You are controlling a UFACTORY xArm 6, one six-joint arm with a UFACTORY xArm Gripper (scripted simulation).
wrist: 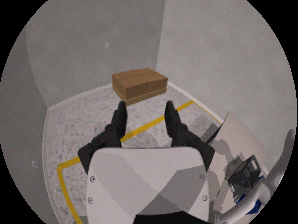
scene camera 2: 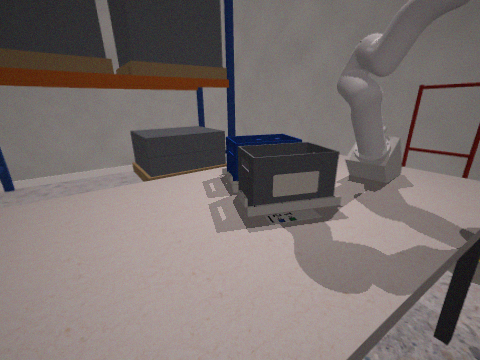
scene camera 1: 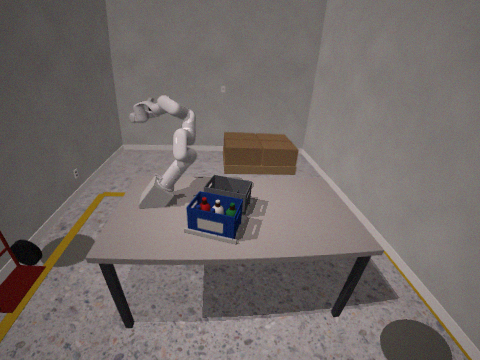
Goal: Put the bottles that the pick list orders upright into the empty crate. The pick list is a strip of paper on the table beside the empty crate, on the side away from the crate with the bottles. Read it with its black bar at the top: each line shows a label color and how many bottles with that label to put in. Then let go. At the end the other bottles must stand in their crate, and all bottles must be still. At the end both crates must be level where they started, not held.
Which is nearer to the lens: the blue crate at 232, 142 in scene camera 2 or the grey crate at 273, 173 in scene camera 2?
The grey crate.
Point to a grey crate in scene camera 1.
225, 186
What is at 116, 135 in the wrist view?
The gripper.
